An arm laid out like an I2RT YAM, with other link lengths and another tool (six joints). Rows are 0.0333 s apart.
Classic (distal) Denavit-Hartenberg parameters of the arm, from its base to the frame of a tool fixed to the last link. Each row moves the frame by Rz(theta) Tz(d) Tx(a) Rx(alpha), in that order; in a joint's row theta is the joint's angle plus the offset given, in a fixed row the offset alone. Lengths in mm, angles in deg.
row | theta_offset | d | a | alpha
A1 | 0 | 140.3 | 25.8 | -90
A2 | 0 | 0 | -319.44 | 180
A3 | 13.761 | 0 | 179.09 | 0
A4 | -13.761 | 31.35 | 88.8 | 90
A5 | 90 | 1.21 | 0 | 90
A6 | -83.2 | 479.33 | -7.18 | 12
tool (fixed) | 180 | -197.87 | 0 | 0
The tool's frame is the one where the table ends.
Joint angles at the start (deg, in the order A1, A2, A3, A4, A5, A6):
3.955 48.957 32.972 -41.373 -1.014 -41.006
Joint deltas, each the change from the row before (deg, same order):
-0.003 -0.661 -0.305 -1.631 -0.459 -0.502
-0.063 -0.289 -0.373 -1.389 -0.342 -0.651
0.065 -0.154 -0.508 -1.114 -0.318 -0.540
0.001 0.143 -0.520 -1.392 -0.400 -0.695
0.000 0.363 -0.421 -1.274 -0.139 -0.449
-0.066 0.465 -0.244 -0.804 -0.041 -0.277
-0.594 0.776 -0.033 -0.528 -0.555 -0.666
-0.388 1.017 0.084 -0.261 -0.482 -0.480
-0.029 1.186 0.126 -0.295 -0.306 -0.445
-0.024 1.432 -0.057 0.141 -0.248 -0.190
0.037 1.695 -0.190 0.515 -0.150 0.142
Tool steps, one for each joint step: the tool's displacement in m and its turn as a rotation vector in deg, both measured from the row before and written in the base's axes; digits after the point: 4 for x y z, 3 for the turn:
-0.0094 0.0018 -0.0061 0.036 1.270 0.666
-0.0090 0.0011 -0.0066 -0.137 1.448 0.671
-0.0085 0.0014 -0.0067 -0.084 1.447 0.691
-0.0108 0.0015 -0.0082 -0.104 2.024 0.802
-0.0103 0.0001 -0.0074 -0.207 2.028 0.465
-0.0070 -0.0004 -0.0048 -0.175 1.491 0.204
-0.0051 0.0011 -0.0034 0.181 1.316 0.231
-0.0032 0.0014 -0.0025 0.216 1.178 0.231
-0.0033 0.0015 -0.0025 0.072 1.330 0.492
-0.0025 0.0011 -0.0030 0.109 1.341 0.234
-0.0019 0.0007 -0.0034 0.115 1.388 -0.055

